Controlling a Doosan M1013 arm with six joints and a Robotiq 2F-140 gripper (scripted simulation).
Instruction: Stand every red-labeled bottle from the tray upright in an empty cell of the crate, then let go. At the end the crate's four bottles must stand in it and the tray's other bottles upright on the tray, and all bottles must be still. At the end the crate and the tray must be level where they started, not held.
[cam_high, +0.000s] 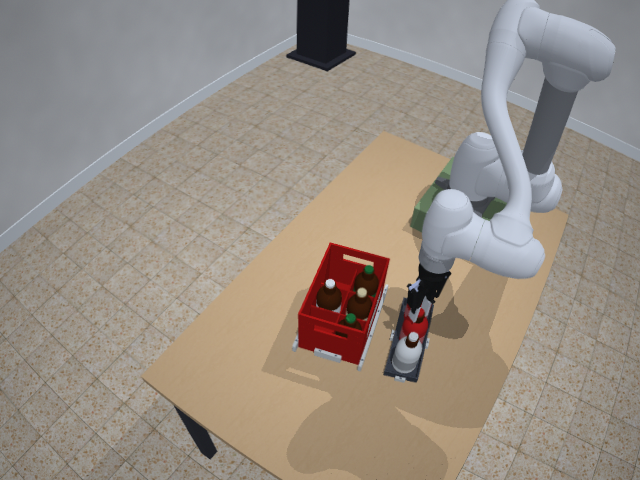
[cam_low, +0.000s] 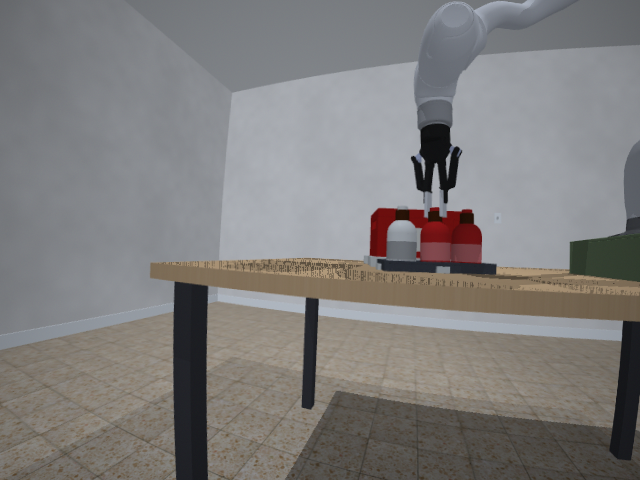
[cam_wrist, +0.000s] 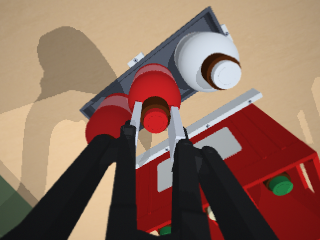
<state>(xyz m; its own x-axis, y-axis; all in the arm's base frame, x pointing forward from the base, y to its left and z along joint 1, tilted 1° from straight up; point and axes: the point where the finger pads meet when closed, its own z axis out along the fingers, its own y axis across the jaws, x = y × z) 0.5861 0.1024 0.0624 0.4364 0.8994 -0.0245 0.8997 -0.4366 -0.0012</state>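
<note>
Now: hand 8 cm short of the grey-labeled bottle, 3 cm to the right of it and 9 cm above it. Round my hand: red crate: 6 cm ahead, 21 cm to the right, 9 cm below.
</note>
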